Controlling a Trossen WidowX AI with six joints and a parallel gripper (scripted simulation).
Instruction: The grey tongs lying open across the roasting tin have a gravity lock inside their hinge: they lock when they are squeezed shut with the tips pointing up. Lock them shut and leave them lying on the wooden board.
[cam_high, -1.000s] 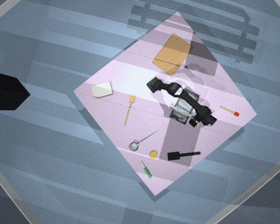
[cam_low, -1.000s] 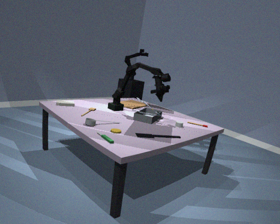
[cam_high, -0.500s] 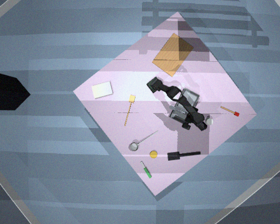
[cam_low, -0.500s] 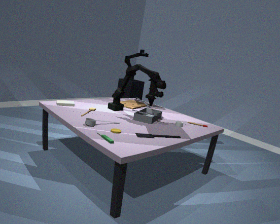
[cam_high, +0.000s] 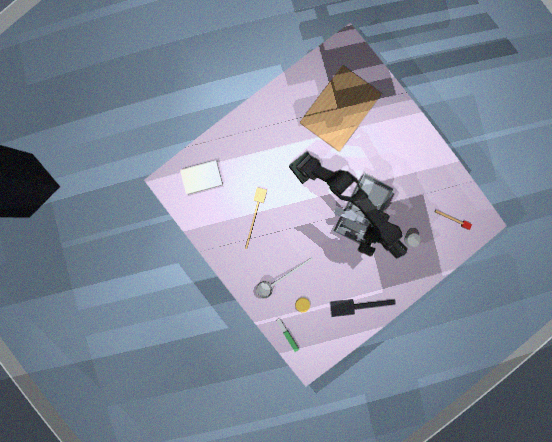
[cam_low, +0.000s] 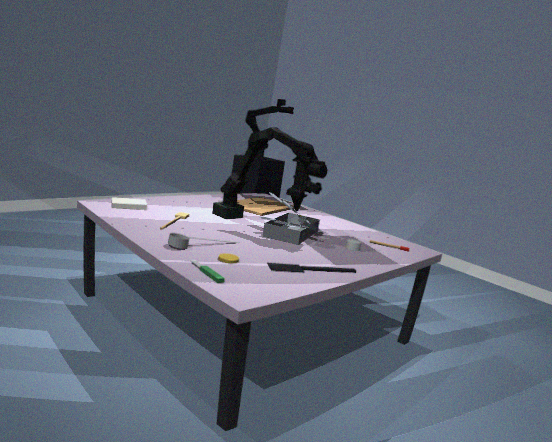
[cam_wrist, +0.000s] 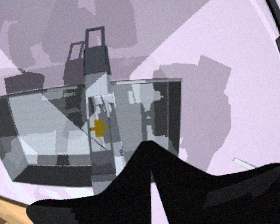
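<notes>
The yellow tab is 4 cm to the left of my gripper tip, 3 cm below it and 1 cm behind it. Round my gripper tip: black spatula (27 cm ahead, 25 cm to the right, 12 cm below); then roasting tin (10 cm below, 8 cm to the left, 7 cm behind); then white cup (21 cm ahead, 16 cm to the left, 11 cm below).
</notes>
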